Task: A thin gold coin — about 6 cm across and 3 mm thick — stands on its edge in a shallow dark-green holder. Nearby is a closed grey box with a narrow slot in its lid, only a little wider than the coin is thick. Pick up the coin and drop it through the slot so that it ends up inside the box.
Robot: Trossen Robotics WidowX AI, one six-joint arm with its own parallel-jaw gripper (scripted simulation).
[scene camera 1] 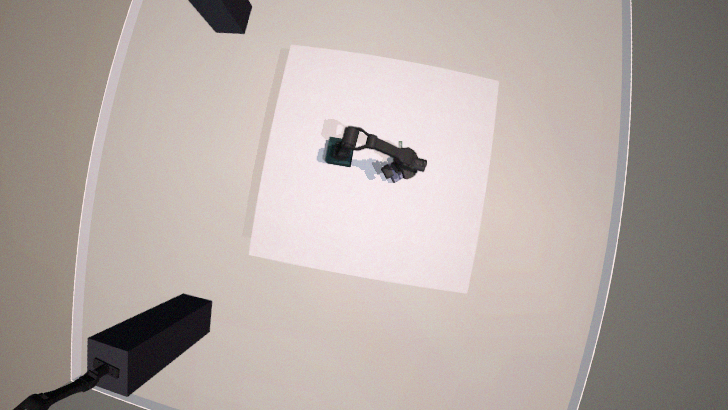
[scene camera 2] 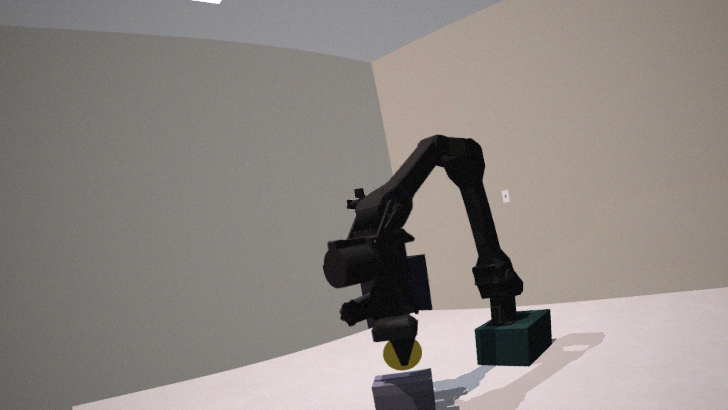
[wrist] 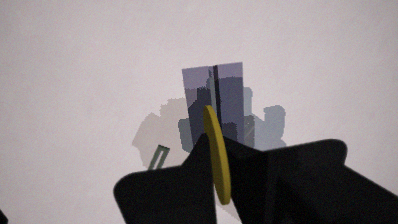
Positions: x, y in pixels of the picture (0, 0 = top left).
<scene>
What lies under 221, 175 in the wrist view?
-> A coin.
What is my gripper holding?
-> A coin.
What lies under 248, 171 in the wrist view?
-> My gripper.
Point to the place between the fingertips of my gripper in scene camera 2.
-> At 405, 364
</scene>
